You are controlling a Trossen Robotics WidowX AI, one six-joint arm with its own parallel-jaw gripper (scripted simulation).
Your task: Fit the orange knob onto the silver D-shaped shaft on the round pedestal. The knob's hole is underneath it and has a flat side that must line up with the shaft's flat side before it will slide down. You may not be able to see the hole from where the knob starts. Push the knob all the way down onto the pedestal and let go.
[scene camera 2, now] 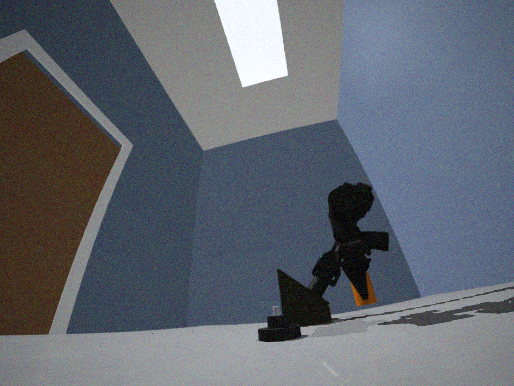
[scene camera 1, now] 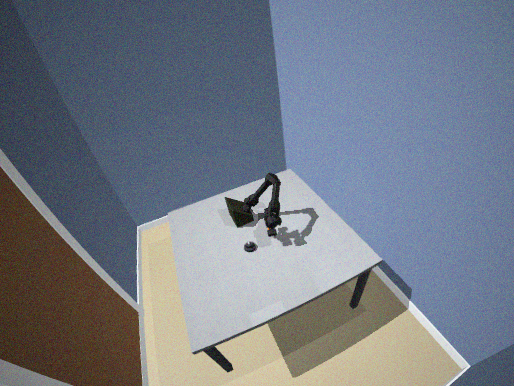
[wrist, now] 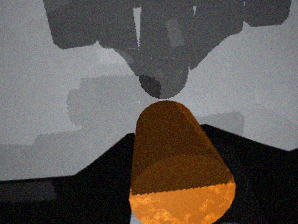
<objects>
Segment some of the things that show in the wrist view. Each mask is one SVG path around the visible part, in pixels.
My gripper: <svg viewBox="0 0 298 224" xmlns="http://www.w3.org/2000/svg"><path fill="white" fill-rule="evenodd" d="M135 134L128 133L104 154L75 175L39 179L1 180L0 224L130 224L132 209L129 200ZM200 125L233 175L236 186L231 208L236 219L238 219L238 223L298 224L298 148L285 151L207 124Z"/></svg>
An orange knob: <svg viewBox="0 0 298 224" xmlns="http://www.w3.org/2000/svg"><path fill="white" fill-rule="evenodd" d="M153 103L143 110L136 123L129 189L131 209L136 218L143 224L212 224L222 217L232 204L236 186L233 175L189 108L179 102L170 100Z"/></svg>
</objects>
